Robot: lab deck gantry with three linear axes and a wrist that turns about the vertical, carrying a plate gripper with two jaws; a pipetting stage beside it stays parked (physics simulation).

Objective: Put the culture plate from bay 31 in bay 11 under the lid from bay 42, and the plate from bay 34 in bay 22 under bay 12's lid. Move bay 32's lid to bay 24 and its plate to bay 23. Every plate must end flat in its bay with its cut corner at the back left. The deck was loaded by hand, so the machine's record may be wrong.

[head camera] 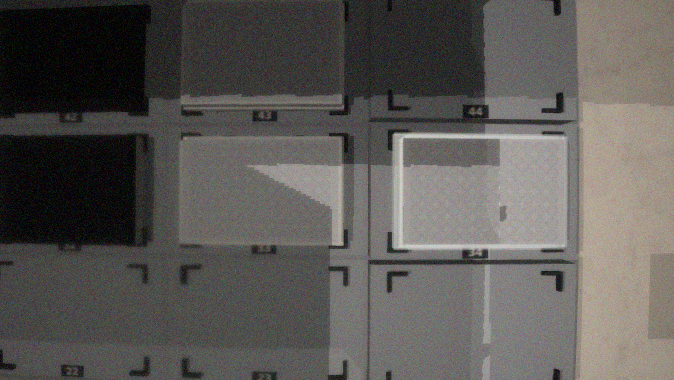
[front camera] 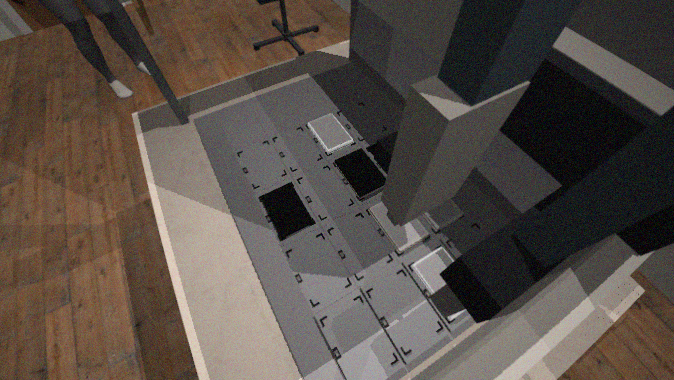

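Where they show: robot's base, origin of the base link: (front camera: 238,153).
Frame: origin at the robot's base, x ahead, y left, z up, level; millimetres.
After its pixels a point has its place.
A pale plate (front camera: 330,132) {z 14, x 70, y 255 mm} sits in bay 31. A black-topped stack (front camera: 360,175) {z 17, x 240, y 248 mm} (head camera: 65,190) {z 16, x 240, y 256 mm} sits in bay 32. Black pieces lie in bay 42, one dark piece (front camera: 381,152) (head camera: 70,60) {z 8, x 234, y 362 mm}, and in bay 12, another (front camera: 287,212) {z 8, x 240, y 42 mm}. A bright-rimmed clear plate (front camera: 431,267) {z 29, x 519, y 246 mm} (head camera: 450,200) {z 29, x 531, y 251 mm} lies flat in bay 34, partly covered in the front view. Bay 11 (front camera: 262,162) {z 0, x 62, y 47 mm}, bay 22 (head camera: 72,315) {z 0, x 229, y 152 mm}, bay 23 (head camera: 260,310) {z 0, x 389, y 160 mm} and bay 24 (head camera: 430,320) {z 14, x 522, y 159 mm} show bare deck where visible. The gripper's jaws cannot be made out; their opening is unclear. Cut corners are not clear.
Pale pieces sit in bay 33, a flat plate (front camera: 400,235) {z 14, x 424, y 239 mm} (head camera: 260,200) {z 14, x 393, y 250 mm}, and in bay 43, a greyer one (head camera: 262,55) {z 14, x 393, y 360 mm}. A tall grey housing (front camera: 425,160) {z 410, x 473, y 136 mm} hides deck behind it. A dark block (front camera: 475,290) {z 338, x 584, y 132 mm} overhangs the deck near bay 34 in the front view.
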